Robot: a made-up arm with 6 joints. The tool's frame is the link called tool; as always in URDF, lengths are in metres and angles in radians. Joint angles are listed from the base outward.
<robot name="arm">
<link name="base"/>
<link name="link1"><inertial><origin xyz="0.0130 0.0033 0.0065"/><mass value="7.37"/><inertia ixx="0.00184" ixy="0" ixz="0" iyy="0.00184" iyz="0" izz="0.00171"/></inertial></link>
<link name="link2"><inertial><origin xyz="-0.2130 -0.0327 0.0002"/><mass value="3.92"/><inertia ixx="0.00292" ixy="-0.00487" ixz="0" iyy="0.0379" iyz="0" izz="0.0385"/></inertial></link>
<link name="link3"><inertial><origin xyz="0.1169 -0.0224 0.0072"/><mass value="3"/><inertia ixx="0.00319" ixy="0.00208" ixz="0" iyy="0.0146" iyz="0" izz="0.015"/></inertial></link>
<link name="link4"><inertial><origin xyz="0.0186 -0.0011 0.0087"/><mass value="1.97"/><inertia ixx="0.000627" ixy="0" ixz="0" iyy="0.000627" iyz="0" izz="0.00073"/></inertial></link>
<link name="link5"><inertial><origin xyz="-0.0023 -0.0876 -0.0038"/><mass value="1.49"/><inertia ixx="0.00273" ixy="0.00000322" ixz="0" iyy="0.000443" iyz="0" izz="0.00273"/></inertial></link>
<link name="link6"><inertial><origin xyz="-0.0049 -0.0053 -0.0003"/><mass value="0.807"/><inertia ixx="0.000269" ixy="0" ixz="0" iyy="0.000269" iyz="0" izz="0.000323"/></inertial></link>
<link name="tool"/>
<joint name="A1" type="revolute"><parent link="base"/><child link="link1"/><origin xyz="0 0 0.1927"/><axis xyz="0 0 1"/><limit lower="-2.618" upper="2.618"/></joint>
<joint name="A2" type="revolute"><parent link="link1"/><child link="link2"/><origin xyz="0 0 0" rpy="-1.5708 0 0"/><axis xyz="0 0 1"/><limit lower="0" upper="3.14"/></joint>
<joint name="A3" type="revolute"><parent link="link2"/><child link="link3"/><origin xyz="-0.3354 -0.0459 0"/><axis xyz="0 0 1"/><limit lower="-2.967" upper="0"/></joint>
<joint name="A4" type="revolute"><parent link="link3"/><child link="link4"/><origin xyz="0.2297 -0.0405 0" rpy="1.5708 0 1.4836"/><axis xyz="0 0 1"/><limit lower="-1.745" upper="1.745"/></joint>
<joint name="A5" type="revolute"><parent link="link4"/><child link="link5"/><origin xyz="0 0 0" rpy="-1.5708 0 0"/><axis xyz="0 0 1"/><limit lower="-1.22" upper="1.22"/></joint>
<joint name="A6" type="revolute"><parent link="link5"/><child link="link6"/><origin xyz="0.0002 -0.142 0" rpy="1.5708 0 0"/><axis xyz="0 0 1"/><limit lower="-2.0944" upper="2.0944"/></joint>
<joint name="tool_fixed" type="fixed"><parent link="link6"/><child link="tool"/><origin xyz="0 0 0"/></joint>
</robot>
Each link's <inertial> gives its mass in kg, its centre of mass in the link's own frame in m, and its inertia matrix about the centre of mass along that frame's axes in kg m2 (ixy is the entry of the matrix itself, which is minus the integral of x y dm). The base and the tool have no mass. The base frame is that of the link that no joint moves.
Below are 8 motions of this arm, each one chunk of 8 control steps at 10 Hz.
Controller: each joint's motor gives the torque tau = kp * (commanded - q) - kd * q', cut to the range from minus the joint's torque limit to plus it. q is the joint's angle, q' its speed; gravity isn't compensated. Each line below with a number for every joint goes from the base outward.
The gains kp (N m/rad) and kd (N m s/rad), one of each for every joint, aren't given. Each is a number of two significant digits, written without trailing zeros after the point. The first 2 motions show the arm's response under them.
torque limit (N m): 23 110 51 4.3 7.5 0.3
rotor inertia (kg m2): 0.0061 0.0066 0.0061 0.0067 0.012 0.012
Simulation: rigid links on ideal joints. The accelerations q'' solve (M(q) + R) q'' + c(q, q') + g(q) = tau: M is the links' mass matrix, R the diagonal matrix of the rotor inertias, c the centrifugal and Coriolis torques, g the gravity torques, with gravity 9.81 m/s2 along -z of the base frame. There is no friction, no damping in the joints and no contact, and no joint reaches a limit. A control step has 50 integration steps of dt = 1/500 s. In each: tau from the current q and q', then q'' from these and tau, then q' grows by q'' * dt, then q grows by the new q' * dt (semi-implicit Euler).
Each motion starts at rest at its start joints. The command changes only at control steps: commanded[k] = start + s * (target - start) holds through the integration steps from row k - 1 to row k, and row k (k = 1, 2, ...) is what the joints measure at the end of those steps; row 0 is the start. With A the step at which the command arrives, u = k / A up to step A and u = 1 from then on. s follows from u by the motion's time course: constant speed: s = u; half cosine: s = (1 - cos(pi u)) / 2; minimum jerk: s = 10 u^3 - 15 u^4 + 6 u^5; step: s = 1 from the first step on.
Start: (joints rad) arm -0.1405 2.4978 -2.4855 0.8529 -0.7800 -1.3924
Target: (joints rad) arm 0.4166 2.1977 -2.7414 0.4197 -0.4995 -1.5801
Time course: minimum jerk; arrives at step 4
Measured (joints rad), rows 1 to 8:
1: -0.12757 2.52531 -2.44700 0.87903 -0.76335 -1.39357
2: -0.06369 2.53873 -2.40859 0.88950 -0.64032 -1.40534
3: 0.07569 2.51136 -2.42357 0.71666 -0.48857 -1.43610
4: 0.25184 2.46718 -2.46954 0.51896 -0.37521 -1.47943
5: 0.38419 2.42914 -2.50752 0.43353 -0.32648 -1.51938
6: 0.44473 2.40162 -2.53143 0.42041 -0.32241 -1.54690
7: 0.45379 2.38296 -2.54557 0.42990 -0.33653 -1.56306
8: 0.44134 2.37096 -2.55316 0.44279 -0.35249 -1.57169
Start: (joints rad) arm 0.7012 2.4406 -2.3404 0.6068 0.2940 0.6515
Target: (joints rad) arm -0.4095 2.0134 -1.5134 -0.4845 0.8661 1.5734
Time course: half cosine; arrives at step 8
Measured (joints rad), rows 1 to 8:
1: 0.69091 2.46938 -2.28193 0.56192 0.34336 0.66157
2: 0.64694 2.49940 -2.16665 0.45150 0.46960 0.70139
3: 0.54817 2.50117 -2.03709 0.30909 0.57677 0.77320
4: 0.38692 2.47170 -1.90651 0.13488 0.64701 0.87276
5: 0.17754 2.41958 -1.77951 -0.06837 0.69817 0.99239
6: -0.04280 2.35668 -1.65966 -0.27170 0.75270 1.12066
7: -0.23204 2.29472 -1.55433 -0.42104 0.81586 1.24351
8: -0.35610 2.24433 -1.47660 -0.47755 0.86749 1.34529
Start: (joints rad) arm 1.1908 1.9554 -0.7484 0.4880 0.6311 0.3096
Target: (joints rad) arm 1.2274 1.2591 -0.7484 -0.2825 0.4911 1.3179
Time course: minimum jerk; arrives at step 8
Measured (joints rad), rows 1 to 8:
1: 1.19161 1.97937 -0.72147 0.46200 0.59886 0.31150
2: 1.19283 1.97836 -0.69893 0.39443 0.58657 0.33533
3: 1.19676 1.93606 -0.68680 0.28689 0.57119 0.39955
4: 1.20259 1.85270 -0.67808 0.13708 0.55237 0.51050
5: 1.20924 1.74089 -0.66858 -0.02162 0.53638 0.65832
6: 1.21563 1.62203 -0.65705 -0.14899 0.52739 0.81931
7: 1.22059 1.51866 -0.64388 -0.21962 0.52793 0.96547
8: 1.22362 1.44378 -0.63034 -0.23722 0.53671 1.07795

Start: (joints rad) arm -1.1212 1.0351 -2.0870 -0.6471 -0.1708 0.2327
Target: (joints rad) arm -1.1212 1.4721 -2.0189 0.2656 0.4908 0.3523
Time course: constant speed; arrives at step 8
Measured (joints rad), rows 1 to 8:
1: -1.12118 1.03839 -2.06506 -0.55995 -0.12231 0.23457
2: -1.12119 1.06177 -2.04242 -0.44611 -0.02772 0.24268
3: -1.12126 1.10052 -2.01716 -0.32744 0.08572 0.25536
4: -1.12134 1.14988 -1.98966 -0.20882 0.20568 0.27116
5: -1.12136 1.20624 -1.96122 -0.09316 0.32434 0.28892
6: -1.12131 1.26692 -1.93326 0.01709 0.43661 0.30767
7: -1.12121 1.33003 -1.90701 0.12070 0.53967 0.32658
8: -1.12109 1.39427 -1.88328 0.21794 0.63277 0.34506

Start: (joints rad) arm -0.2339 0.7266 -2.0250 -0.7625 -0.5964 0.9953
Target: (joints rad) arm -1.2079 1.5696 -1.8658 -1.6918 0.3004 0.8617
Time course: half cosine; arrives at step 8
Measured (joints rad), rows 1 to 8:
1: -0.24955 0.71394 -2.01302 -0.79705 -0.61803 0.99198
2: -0.30643 0.72411 -2.01983 -0.86431 -0.60755 0.98107
3: -0.41400 0.77417 -2.01949 -0.99469 -0.52606 0.96530
4: -0.56442 0.86760 -1.99799 -1.18163 -0.38440 0.94691
5: -0.73197 0.99763 -1.95121 -1.37126 -0.20422 0.92778
6: -0.89021 1.14793 -1.88540 -1.51398 -0.01444 0.91044
7: -1.02032 1.29504 -1.81407 -1.58498 0.14562 0.89664
8: -1.10803 1.41507 -1.75088 -1.58268 0.25023 0.88771

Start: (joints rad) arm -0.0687 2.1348 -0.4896 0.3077 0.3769 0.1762
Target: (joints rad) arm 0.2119 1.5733 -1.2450 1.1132 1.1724 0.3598
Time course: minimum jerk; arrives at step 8
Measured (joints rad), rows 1 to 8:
1: -0.06663 2.15877 -0.49249 0.31695 0.34962 0.17467
2: -0.05537 2.16076 -0.52157 0.36827 0.37646 0.17670
3: -0.02750 2.13028 -0.58741 0.48009 0.47176 0.18731
4: 0.01694 2.06848 -0.68895 0.63228 0.61223 0.20705
5: 0.07134 1.98554 -0.81014 0.78877 0.76623 0.23313
6: 0.12526 1.89690 -0.92608 0.91444 0.90771 0.26125
7: 0.16790 1.81841 -1.01316 0.98149 1.01755 0.28737
8: 0.19327 1.76047 -1.06094 0.98267 1.08378 0.30874

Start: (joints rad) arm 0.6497 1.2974 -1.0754 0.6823 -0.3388 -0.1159
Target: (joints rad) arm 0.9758 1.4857 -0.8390 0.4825 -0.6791 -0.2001
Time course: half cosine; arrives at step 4
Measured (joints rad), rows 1 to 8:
1: 0.66982 1.31502 -0.99909 0.68457 -0.32574 -0.11510
2: 0.73554 1.35799 -0.89565 0.65062 -0.33705 -0.11444
3: 0.82621 1.41164 -0.80185 0.58644 -0.40266 -0.12244
4: 0.89917 1.45824 -0.73578 0.54385 -0.44828 -0.13426
5: 0.93833 1.48935 -0.70134 0.53102 -0.46384 -0.14409
6: 0.95751 1.50934 -0.68629 0.53041 -0.47725 -0.15108
7: 0.96682 1.52227 -0.68084 0.53099 -0.48799 -0.15622
8: 0.97138 1.53073 -0.67935 0.53139 -0.49465 -0.15997

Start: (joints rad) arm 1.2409 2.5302 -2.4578 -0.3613 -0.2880 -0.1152
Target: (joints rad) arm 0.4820 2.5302 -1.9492 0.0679 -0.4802 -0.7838
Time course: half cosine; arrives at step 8
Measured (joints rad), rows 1 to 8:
1: 1.23509 2.56429 -2.40692 -0.35186 -0.26633 -0.12193
2: 1.20709 2.61300 -2.31113 -0.31646 -0.18851 -0.14386
3: 1.14009 2.65202 -2.21137 -0.24755 -0.15300 -0.18896
4: 1.03147 2.67686 -2.11781 -0.16594 -0.16396 -0.25809
5: 0.89231 2.69048 -2.03149 -0.08306 -0.19841 -0.34504
6: 0.74375 2.69708 -1.95383 -0.00607 -0.23705 -0.43909
7: 0.61103 2.69997 -1.88915 0.05518 -0.26807 -0.52774
8: 0.51706 2.70122 -1.84403 0.08932 -0.28489 -0.59902

